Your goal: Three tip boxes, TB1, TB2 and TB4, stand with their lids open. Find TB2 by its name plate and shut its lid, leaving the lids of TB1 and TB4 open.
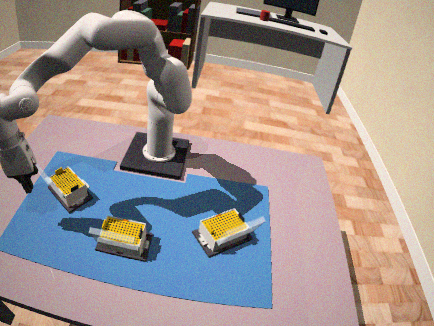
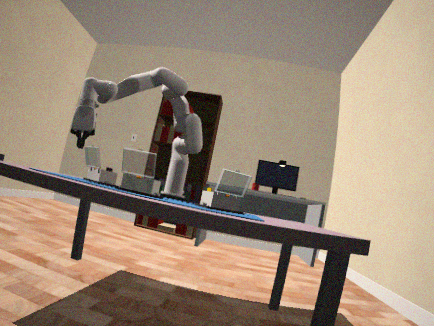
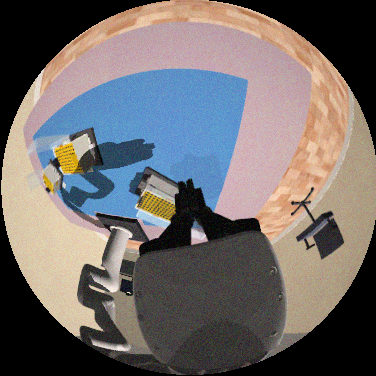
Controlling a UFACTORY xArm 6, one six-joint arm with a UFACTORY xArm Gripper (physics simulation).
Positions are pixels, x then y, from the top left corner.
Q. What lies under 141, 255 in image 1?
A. A tip box.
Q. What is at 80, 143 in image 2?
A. The gripper.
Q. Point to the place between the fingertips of the gripper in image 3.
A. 187, 188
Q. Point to a tip box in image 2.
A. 149, 187
